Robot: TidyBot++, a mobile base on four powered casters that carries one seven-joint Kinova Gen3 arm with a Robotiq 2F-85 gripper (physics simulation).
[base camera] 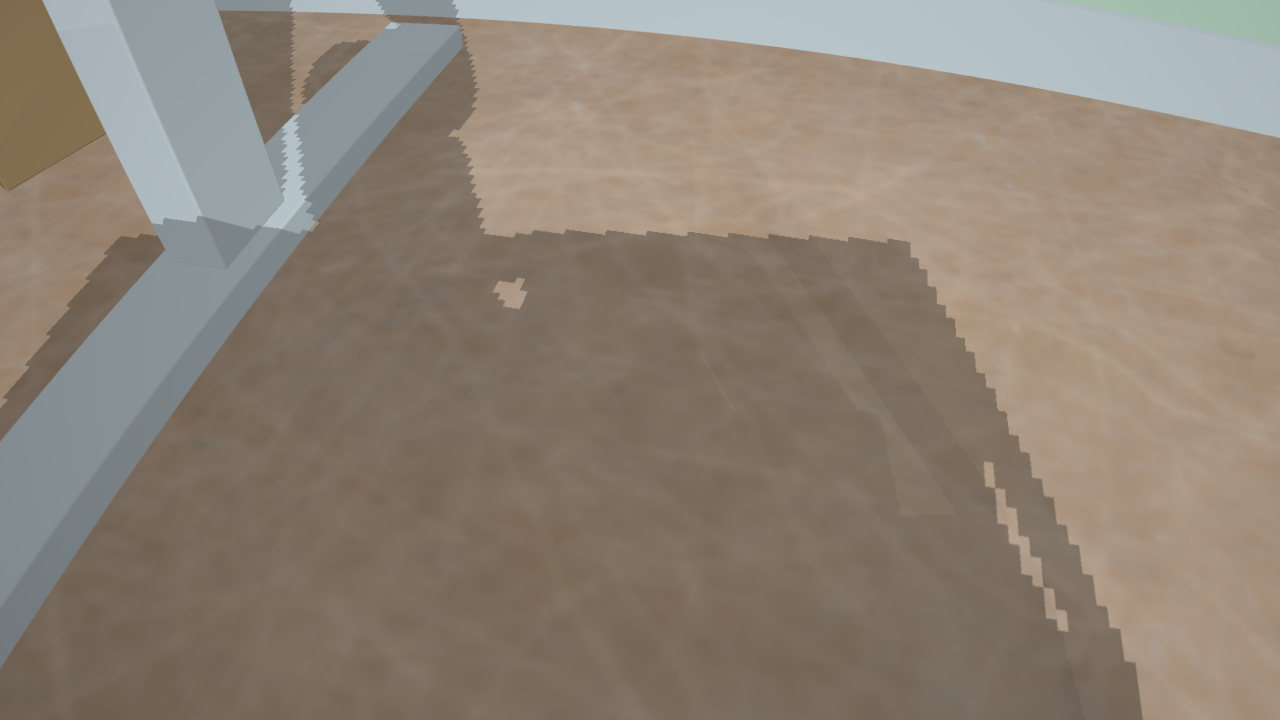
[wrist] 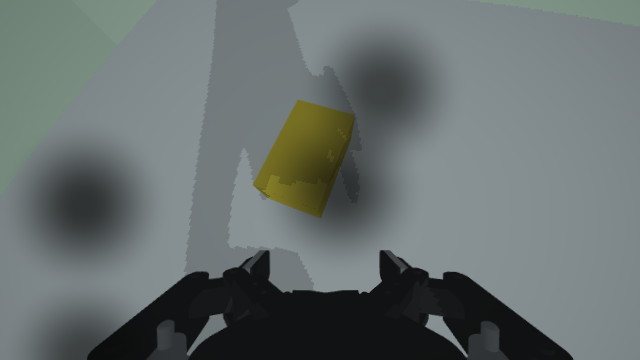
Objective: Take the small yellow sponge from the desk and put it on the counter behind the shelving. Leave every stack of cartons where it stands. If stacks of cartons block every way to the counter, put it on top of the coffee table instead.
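Places are measured from the arm's base along level axes (x left, y ahead, z down), in metres.
Where they show: gripper, fingertip midpoint: (wrist: 324, 263).
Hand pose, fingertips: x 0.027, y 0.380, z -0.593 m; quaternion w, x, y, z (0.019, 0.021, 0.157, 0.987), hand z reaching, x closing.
Note:
Each offset is from my fingertips to the top centre of the thing. "*": to the spot under its first point. Level surfaces: height alone.
The small yellow sponge {dx +0.020, dy +0.098, dz -0.005 m} (wrist: 305, 155) lies on the grey desk top {dz +0.040 m} (wrist: 500, 175) near the middle of the wrist view, turned at a slant, with the gripper's shadow around it. My gripper (wrist: 324, 263) is open and empty, at the bottom of the wrist view. The sponge shows ahead of the fingertips, a little left of the middle between them, and is not between them. The counter, the shelving and the coffee table do not show in either view.
In the base camera view, a grey upright leg {* dx +0.261, dy +0.097, dz +0.856 m} (base camera: 170, 125) stands on a long foot bar (base camera: 116, 367) at the left. Part of a brown box {* dx +0.531, dy +0.290, dz +0.930 m} (base camera: 44, 98) shows at the upper left. A pale strip (base camera: 805, 44) runs along the floor's far edge, below a green surface (base camera: 1199, 13).

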